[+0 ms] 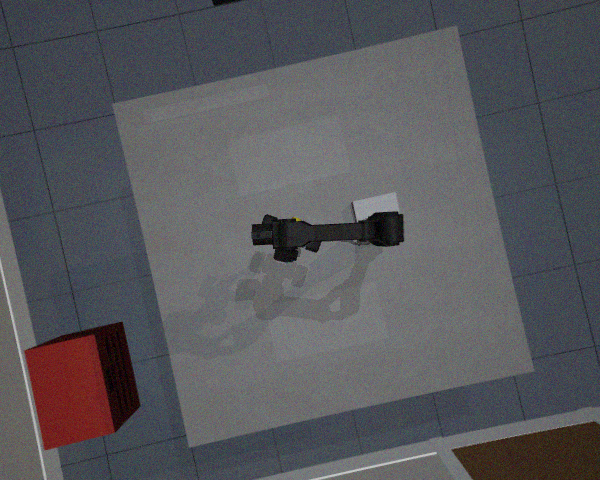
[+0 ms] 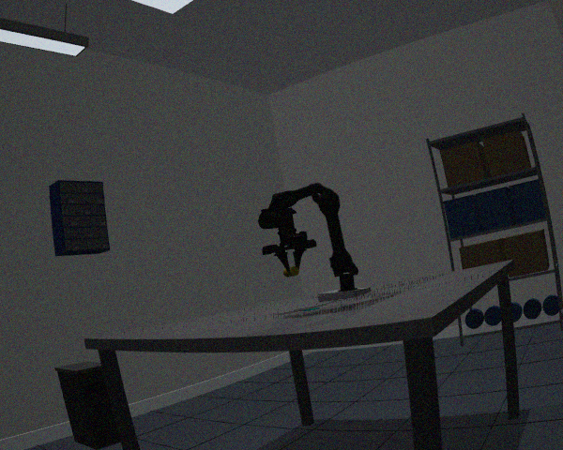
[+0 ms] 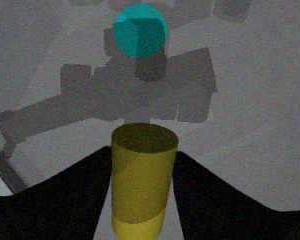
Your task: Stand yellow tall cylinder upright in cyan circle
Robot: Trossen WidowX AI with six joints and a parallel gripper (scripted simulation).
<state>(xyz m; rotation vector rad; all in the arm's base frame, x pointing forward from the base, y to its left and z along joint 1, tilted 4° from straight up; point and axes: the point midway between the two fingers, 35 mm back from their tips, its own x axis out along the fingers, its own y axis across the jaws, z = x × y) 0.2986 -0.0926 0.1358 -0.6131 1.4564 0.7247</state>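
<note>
Now: gripper tip 140 mm above the cyan circle, 60 mm to the right of it and 40 mm short of it. The rest, counted from my gripper tip: yellow tall cylinder: 20 mm to the right, 10 mm behind.
</note>
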